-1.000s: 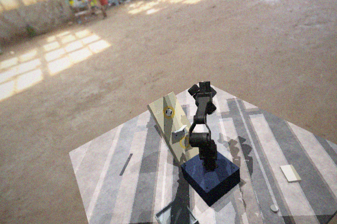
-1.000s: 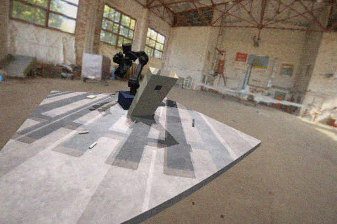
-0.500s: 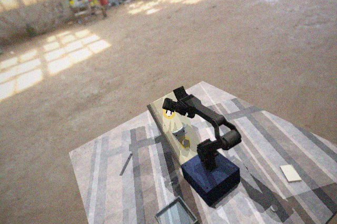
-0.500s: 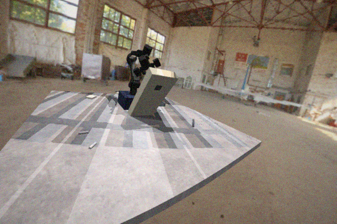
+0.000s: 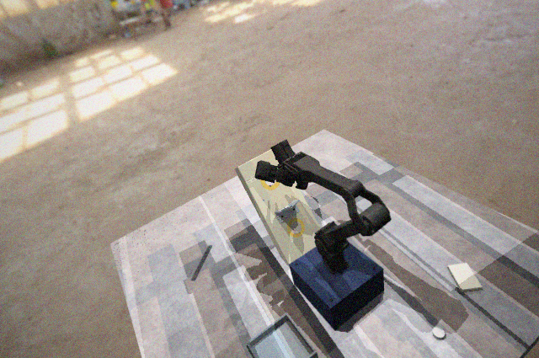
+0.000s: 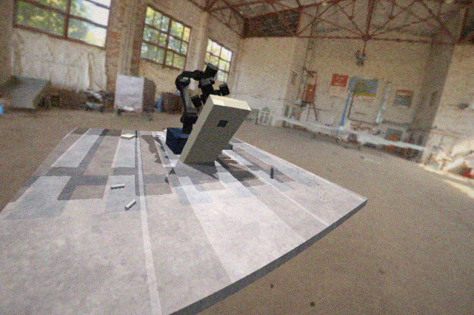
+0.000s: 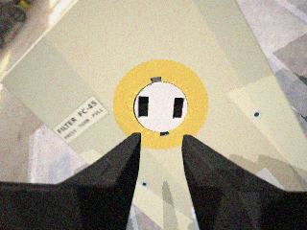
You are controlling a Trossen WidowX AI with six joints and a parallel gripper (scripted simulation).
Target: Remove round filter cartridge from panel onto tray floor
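The round white filter cartridge is 60 mm ahead of my gripper tip, 40 mm below it and 10 mm to the left of it. From my gripper tip the other things lie so: grey-blue tray (410 mm behind, 290 mm below, 210 mm to the left); then cream service panel (120 mm below, 10 mm ahead).
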